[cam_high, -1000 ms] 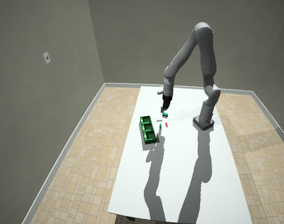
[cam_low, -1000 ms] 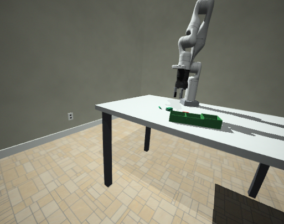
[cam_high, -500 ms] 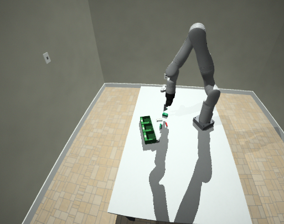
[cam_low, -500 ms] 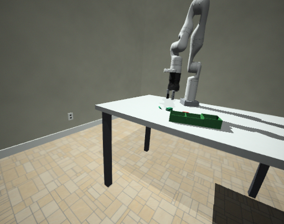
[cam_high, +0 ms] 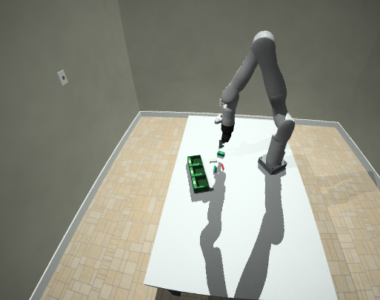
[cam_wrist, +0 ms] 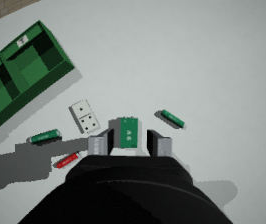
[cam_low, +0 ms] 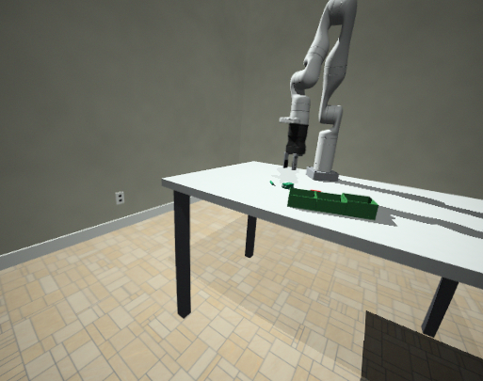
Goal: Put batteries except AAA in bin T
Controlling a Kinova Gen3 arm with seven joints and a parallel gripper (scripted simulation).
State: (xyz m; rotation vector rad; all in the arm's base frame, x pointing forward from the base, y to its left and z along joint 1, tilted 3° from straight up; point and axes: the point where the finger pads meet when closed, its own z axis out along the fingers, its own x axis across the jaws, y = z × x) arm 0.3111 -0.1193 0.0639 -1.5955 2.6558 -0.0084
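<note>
Right now the green block-shaped battery is 1 cm ahead of my hand and 9 cm below it. Also, from my hand: green bin tray: 16 cm ahead, 17 cm to the left, 7 cm below; white domino: 5 cm ahead, 6 cm to the left, 9 cm below; red battery: 11 cm to the left, 9 cm below.
</note>
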